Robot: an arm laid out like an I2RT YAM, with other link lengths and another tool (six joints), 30 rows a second.
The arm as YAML. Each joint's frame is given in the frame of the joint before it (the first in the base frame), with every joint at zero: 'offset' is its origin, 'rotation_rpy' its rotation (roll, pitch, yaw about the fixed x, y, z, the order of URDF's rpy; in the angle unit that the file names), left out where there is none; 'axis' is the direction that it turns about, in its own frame. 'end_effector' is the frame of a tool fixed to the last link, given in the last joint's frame.
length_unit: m
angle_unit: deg
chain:
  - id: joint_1
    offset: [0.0, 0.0, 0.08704]
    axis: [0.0, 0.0, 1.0]
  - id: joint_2
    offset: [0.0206, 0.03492, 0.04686]
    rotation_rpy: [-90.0, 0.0, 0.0]
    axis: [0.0, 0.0, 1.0]
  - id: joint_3
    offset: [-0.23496, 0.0, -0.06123]
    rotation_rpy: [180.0, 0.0, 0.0]
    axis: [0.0, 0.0, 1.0]
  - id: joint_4
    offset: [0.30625, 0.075, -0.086]
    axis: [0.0, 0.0, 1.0]
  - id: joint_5
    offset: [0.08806, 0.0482, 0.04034]
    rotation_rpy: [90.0, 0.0, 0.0]
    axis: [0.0, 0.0, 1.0]
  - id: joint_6
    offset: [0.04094, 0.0, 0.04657]
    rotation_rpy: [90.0, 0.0, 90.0]
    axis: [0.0, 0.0, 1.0]
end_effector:
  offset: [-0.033, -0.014, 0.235]
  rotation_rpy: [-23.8, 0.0, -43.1]
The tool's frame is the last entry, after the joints.
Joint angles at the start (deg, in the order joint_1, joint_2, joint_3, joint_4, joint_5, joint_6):
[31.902, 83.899, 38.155, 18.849, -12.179, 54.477]
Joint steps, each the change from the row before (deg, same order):
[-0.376, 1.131, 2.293, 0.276, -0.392, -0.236]
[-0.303, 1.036, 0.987, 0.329, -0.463, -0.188]
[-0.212, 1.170, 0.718, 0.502, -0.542, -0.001]
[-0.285, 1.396, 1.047, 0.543, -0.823, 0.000]
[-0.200, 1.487, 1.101, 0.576, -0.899, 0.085]
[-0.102, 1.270, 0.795, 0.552, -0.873, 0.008]
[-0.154, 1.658, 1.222, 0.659, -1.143, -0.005]
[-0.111, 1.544, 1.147, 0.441, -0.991, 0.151]
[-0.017, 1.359, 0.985, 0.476, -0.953, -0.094]
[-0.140, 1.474, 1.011, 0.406, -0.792, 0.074]
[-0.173, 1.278, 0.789, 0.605, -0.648, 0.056]
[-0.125, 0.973, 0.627, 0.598, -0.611, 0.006]
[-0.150, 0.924, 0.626, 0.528, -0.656, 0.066]
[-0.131, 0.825, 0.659, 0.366, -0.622, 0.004]
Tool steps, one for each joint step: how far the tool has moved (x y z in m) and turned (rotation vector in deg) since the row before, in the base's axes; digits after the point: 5 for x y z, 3 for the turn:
[0.01055, 0.00419, 0.01451, 0.754, -1.284, 0.078]
[0.00443, 0.00158, 0.00197, 0.195, -0.258, 0.194]
[0.00272, 0.00194, -0.00127, 0.222, 0.076, 0.279]
[0.00357, 0.00301, 0.00016, 0.398, 0.012, 0.461]
[0.00297, 0.00401, -0.00010, 0.475, 0.086, 0.581]
[0.00112, 0.00402, -0.00130, 0.358, 0.124, 0.688]
[0.00221, 0.00540, -0.00026, 0.520, 0.044, 0.888]
[0.00186, 0.00477, -0.00133, 0.466, 0.274, 0.732]
[0.00064, 0.00519, -0.00098, 0.336, 0.042, 0.888]
[0.00207, 0.00345, -0.00257, 0.296, 0.266, 0.553]
[0.00232, 0.00240, -0.00181, 0.321, 0.073, 0.396]
[0.00157, 0.00241, -0.00029, 0.345, -0.090, 0.430]
[0.00152, 0.00221, -0.00019, 0.381, -0.020, 0.425]
[0.00142, 0.00224, 0.00024, 0.318, -0.048, 0.437]

